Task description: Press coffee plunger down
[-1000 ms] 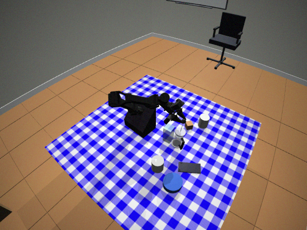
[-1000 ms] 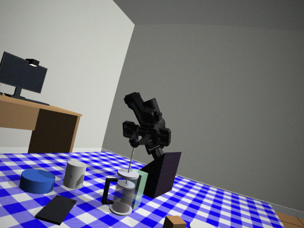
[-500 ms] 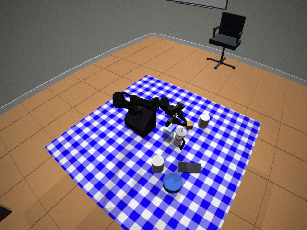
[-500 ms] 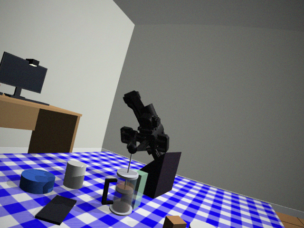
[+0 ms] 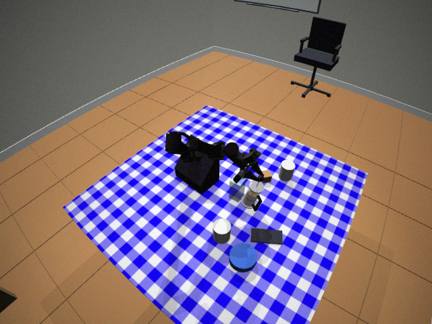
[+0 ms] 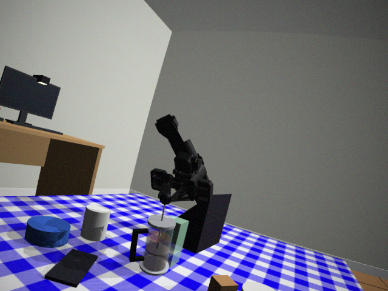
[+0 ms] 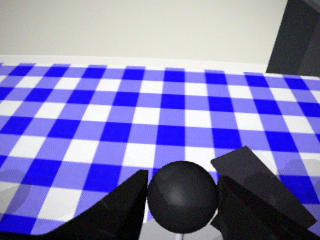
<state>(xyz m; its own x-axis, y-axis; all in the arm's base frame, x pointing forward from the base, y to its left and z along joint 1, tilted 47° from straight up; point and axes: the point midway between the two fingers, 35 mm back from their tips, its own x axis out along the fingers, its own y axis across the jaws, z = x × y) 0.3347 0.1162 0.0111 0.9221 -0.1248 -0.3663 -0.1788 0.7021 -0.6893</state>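
The glass coffee press lies 10 mm behind my gripper tip, 10 mm to the right of it and 110 mm below it. From my gripper tip the other things lie so: black flat slab: 150 mm ahead, 100 mm to the right, 210 mm below; brown cube: 80 mm behind, 180 mm to the left, 190 mm below; pale green block: 120 mm behind, 30 mm to the right, 140 mm below.
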